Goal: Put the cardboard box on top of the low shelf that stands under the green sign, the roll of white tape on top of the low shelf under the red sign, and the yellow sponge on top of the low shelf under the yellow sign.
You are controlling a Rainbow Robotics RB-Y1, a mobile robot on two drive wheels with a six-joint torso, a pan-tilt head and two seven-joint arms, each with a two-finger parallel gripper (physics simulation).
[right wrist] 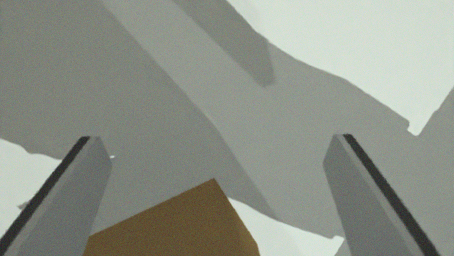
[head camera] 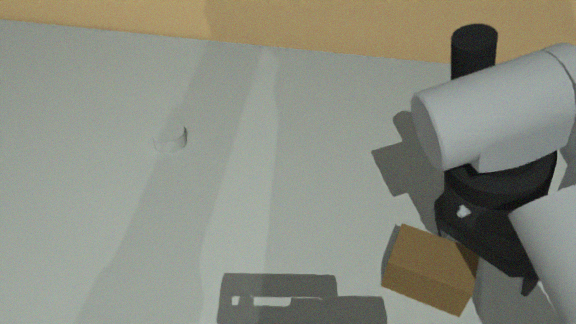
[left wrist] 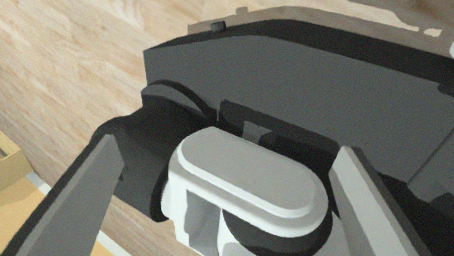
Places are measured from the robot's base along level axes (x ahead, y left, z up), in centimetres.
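Pixels of known places: left gripper, fingertip midpoint: (left wrist: 227, 155); right gripper, fingertip midpoint: (right wrist: 217, 150) (head camera: 484, 259).
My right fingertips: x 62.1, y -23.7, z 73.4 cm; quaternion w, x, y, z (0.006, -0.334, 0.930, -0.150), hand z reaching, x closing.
Note:
Ahead of a thing's pixels: the offset from my right fingertips to its top centre. Level surfaces: height alone.
The cardboard box {dx -2.2, dy +7.3, dz +3.7 cm} (head camera: 431, 256) (right wrist: 175, 220) lies on the pale grey surface at the lower right of the head camera view. My right gripper (head camera: 492, 262) (right wrist: 217, 150) is open and empty. In the head camera view it is beside the box, partly hidden by my arm; in the right wrist view the box shows low between its spread fingers. The roll of white tape {dx +22.1, dy +42.4, dz +1.1 cm} (head camera: 171, 140) stands left of centre in the head camera view, faint against the surface. My left gripper (left wrist: 227, 155) is open and empty, pointing down over the robot's own base. The yellow sponge, the shelves and the signs do not show.
The pale surface {dz -1.3 cm} (head camera: 320, 150) ends at a tan area (head camera: 350, 25) at the top of the head camera view. The left wrist view shows the dark robot base (left wrist: 300, 75), wood floor {dz -73.3 cm} (left wrist: 65, 60) and a tan wooden edge (left wrist: 15, 167) at far left.

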